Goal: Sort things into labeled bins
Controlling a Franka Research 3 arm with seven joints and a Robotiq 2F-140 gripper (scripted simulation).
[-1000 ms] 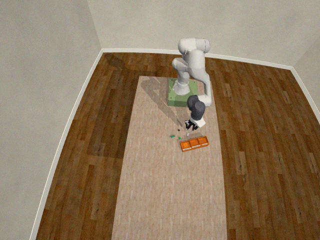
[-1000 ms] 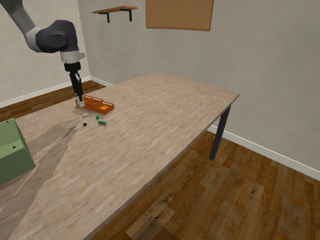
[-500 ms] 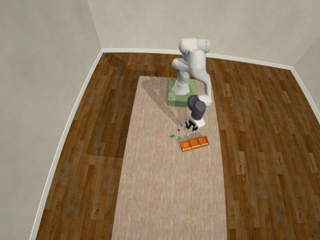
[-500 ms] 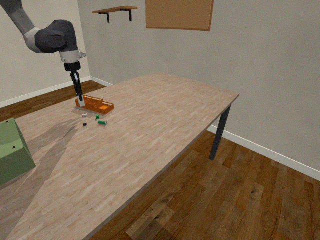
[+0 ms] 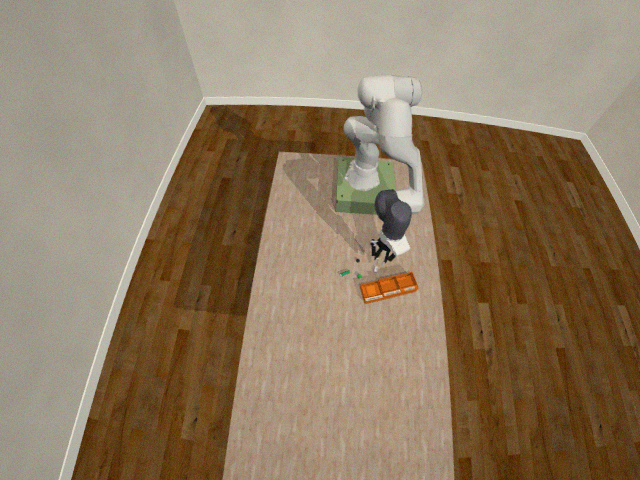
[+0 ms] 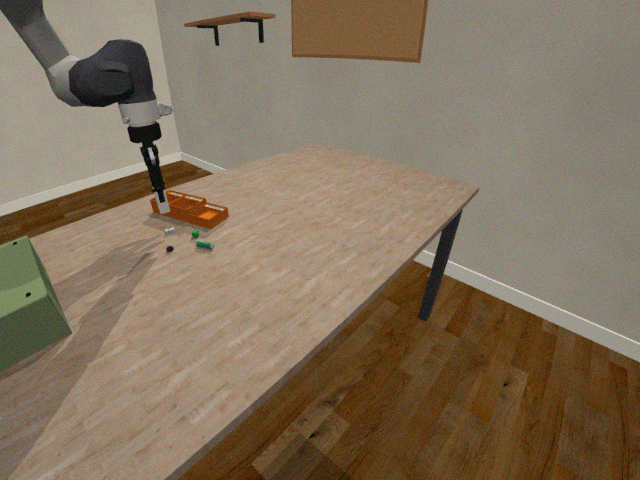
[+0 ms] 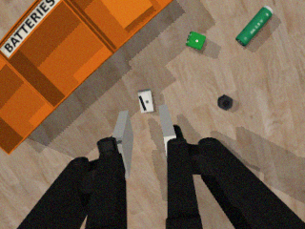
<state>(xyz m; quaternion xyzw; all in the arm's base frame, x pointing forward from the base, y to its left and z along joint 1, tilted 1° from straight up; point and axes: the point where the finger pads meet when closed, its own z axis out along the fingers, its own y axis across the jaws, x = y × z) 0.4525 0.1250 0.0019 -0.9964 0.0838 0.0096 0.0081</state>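
Now: the white piece 10 cm below my hand. Round my hand: labelled bins (9 cm ahead, 7 cm to the left, 8 cm below); small green cube (5 cm ahead, 7 cm to the right, 10 cm below); small black piece (3 cm behind, 9 cm to the right, 10 cm below).
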